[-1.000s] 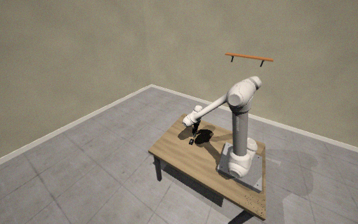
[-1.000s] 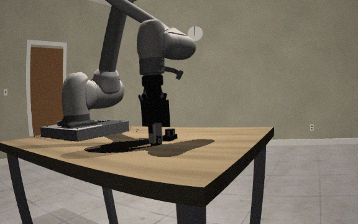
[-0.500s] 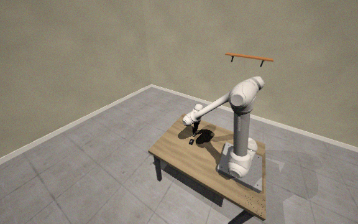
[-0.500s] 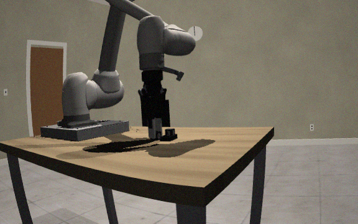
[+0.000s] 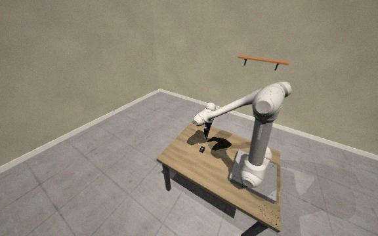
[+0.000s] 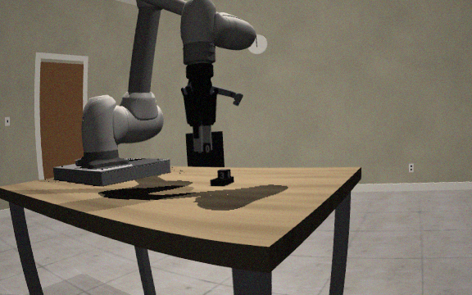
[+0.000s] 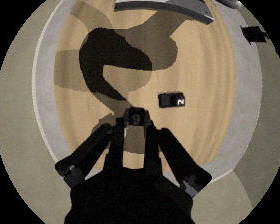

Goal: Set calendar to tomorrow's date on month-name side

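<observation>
Right now the dark calendar tray is 40 mm behind my hand, 100 mm to the left of it and 130 mm below it. The rest, counted from my hand: dark cube 30 mm below.
</observation>
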